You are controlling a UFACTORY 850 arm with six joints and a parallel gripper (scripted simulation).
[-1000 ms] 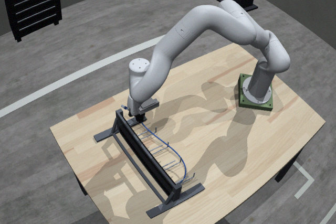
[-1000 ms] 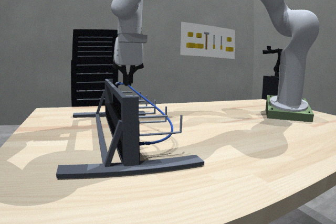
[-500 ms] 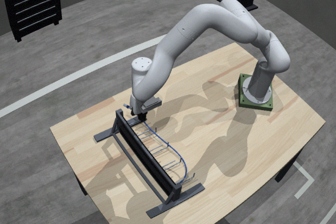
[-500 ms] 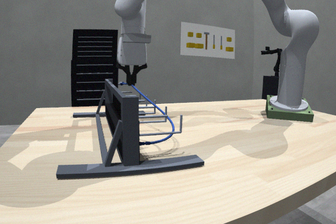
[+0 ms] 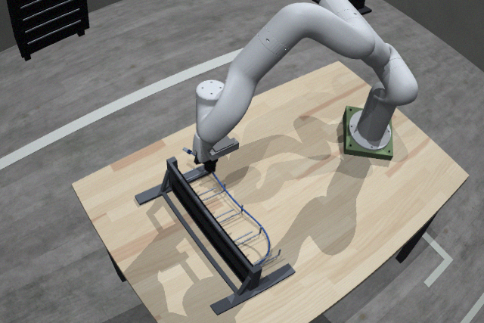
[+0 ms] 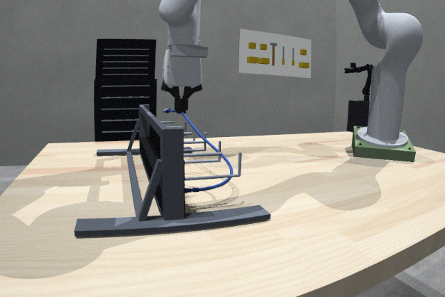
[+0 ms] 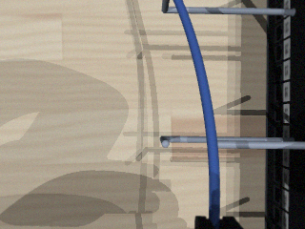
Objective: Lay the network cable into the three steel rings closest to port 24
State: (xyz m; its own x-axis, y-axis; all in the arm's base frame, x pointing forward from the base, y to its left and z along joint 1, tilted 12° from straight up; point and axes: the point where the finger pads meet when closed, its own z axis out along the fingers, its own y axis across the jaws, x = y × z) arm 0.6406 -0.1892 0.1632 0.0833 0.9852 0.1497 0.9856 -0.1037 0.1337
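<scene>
Right now my hand is 10 mm short of the free plug, 110 mm to the left of it and 20 mm above it. Also, from my hand: dark grey patch panel (110 mm ahead, 140 mm to the left, 80 mm below).
</scene>
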